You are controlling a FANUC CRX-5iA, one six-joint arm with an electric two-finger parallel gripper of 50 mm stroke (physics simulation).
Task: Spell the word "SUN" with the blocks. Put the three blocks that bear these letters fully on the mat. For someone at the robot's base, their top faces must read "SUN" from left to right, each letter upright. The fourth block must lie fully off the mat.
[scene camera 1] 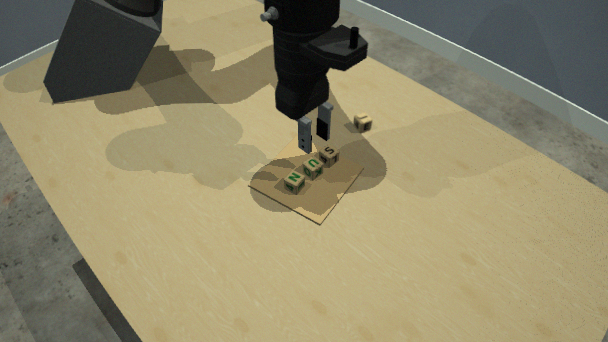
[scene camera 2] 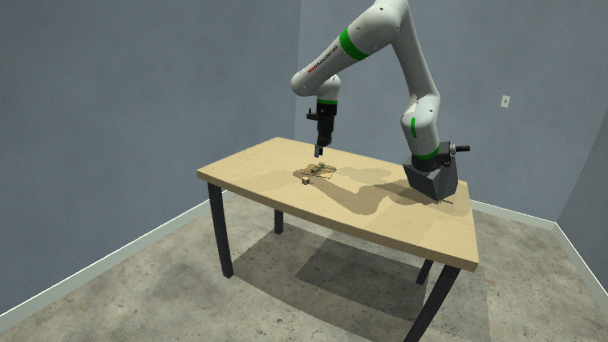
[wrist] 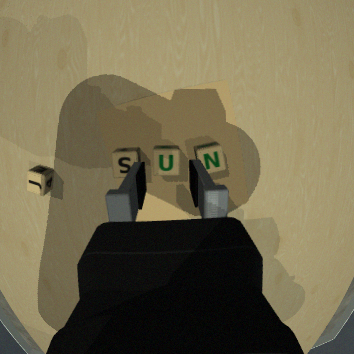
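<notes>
The S block (scene camera 1: 329, 156) (wrist: 125, 163), U block (scene camera 1: 313, 168) (wrist: 166, 160) and N block (scene camera 1: 294, 182) (wrist: 211, 159) sit apart in a row on the mat (scene camera 1: 320, 214) (scene camera 2: 327, 175) (wrist: 226, 102). In the wrist view their tops read SUN from left to right, upright, with N turned slightly. From the robot's base, S is on the left. The fourth block (scene camera 1: 363, 122) (scene camera 2: 305, 180) (wrist: 39, 180) lies fully off the mat, beyond the S side, with a dark hook-like mark. My gripper (scene camera 1: 315, 144) (scene camera 2: 318, 154) (wrist: 166, 174) is open and empty, above the blocks. Its fingers partly cover S and N in the wrist view.
The robot's dark base block (scene camera 1: 102, 55) (scene camera 2: 434, 181) stands on the wooden table (scene camera 1: 400, 260) (scene camera 2: 260, 165). The arm's shadow falls across the mat and blocks. Walls stand behind the table.
</notes>
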